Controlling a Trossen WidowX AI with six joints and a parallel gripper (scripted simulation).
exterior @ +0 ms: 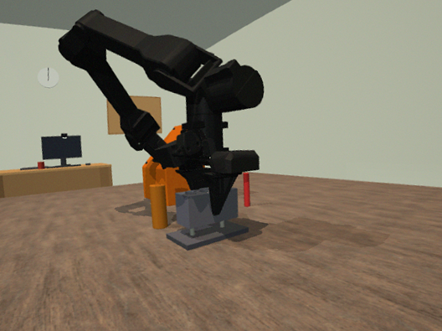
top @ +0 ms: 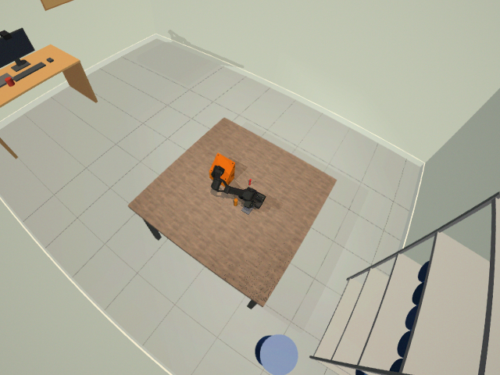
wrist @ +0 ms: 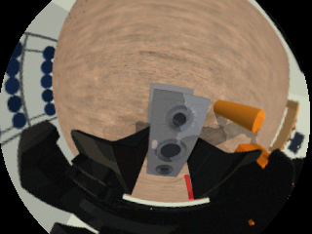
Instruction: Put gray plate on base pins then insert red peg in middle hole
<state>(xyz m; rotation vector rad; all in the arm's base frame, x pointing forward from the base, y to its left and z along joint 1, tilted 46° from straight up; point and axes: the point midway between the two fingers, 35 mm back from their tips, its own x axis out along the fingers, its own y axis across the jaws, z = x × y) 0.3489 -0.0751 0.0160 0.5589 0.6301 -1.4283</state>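
The flat base lies 30 mm below my gripper tip. From my gripper tip the other things lie so: red peg: 120 mm behind, 180 mm to the left; gray plate: 20 mm above; orange cylinder: 100 mm behind, 50 mm to the right.
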